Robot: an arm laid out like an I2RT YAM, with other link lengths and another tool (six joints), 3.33 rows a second.
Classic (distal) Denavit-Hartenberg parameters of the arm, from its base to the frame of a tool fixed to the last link. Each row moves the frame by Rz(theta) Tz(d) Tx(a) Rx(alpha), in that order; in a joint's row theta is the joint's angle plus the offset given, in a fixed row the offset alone. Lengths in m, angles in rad.
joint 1: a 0.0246; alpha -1.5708; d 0.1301; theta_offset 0
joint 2: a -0.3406; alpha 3.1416; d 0; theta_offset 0
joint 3: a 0.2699; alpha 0; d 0; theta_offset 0.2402
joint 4: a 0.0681; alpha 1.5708; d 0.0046; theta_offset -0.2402
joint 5: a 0; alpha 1.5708; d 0.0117; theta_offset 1.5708
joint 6: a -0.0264; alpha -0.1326; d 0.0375; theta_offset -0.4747
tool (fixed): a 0; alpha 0; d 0.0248; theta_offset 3.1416
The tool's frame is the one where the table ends.
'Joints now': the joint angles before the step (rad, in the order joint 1, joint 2, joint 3, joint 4, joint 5, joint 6). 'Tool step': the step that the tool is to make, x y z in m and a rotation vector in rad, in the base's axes. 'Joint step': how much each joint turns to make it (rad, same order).
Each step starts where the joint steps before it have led.
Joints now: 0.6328 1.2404 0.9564 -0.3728 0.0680 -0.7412
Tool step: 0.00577 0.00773 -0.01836 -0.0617 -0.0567 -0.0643
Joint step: 0.0412 0.0319 -0.0519 0.0917 0.1345 -0.0023
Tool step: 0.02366 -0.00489 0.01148 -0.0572 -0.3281 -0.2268
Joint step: 0.0126 -0.0038 -0.0592 0.3153 0.3319 -0.1056
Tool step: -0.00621 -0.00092 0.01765 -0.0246 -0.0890 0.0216
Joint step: 0.0233 -0.0419 0.0027 0.0512 0.0270 -0.0833
